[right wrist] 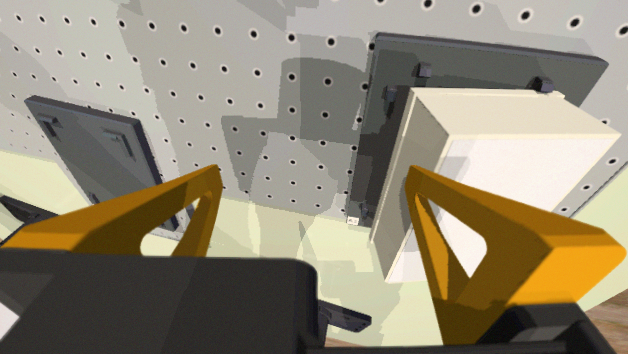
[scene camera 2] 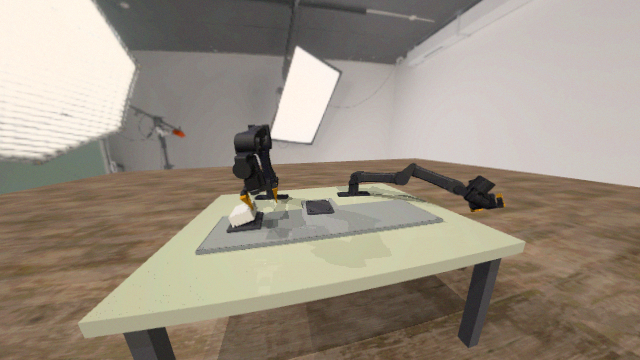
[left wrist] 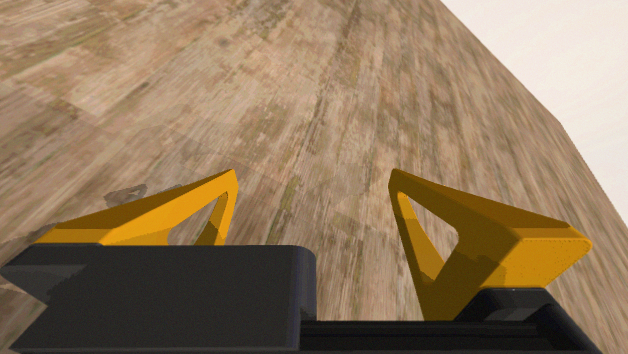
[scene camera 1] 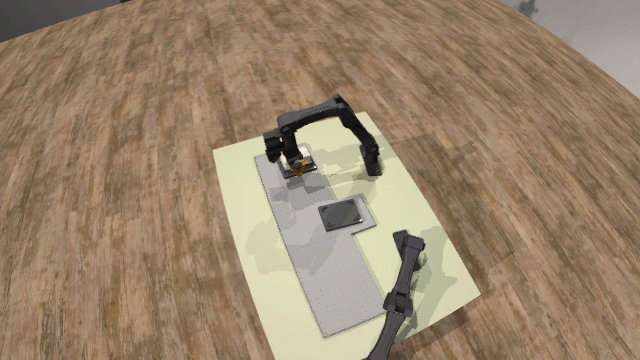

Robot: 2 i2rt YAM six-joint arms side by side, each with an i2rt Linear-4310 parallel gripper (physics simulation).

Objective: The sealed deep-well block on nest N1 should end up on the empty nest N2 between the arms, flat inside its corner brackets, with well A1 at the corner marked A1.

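Frame: origin at the left arm's base, x ahead, y left, z up, level; metres.
Seen in the pictures: left gripper, fingertip midpoint: (scene camera 2: 493, 207) (left wrist: 313, 177); right gripper, fingertip midpoint: (right wrist: 313, 175) (scene camera 2: 265, 205) (scene camera 1: 296, 169); left arm's base, link origin: (scene camera 2: 353, 194) (scene camera 1: 406, 251); right arm's base, link origin: (scene camera 2: 272, 197) (scene camera 1: 370, 160).
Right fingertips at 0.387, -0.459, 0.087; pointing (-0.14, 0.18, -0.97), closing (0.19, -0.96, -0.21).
Offsets run from my right fingertips to a thing's top centre, as dx, dy, dz. "spot": to the spot under its first point. Level surfaces: height alone.
The white sealed deep-well block {-0.014, -0.091, +0.001} (scene camera 1: 305, 151) (scene camera 2: 242, 215) (right wrist: 510, 175) rests tilted on dark nest N1 {-0.015, -0.085, -0.052} (scene camera 2: 254, 224) (right wrist: 480, 57), its side nearer N2 raised in scene camera 2. A small white label {spot: -0.098, -0.045, -0.062} (right wrist: 353, 220) marks a corner of N1. Dark nest N2 {-0.148, +0.225, -0.056} (scene camera 1: 340, 215) (scene camera 2: 319, 207) (right wrist: 100, 140) is empty, with its corner brackets showing. My right gripper (scene camera 1: 292, 164) (scene camera 2: 260, 196) (right wrist: 313, 175) is open; one finger is at the block, the other stands over the gap towards N2. Whether that finger touches the block is unclear. My left gripper (scene camera 2: 490, 206) (left wrist: 313, 177) is open and empty, beyond the table's edge.
The grey perforated plate {dz -0.074} (scene camera 1: 325, 280) (scene camera 2: 350, 227) (right wrist: 250, 75) lies under both nests on the pale green table {dz -0.087} (scene camera 1: 235, 200) (scene camera 2: 200, 295). The left arm (scene camera 1: 400, 295) (scene camera 2: 430, 177) stretches out over the table edge. Wooden floor (left wrist: 300, 100) surrounds the table.
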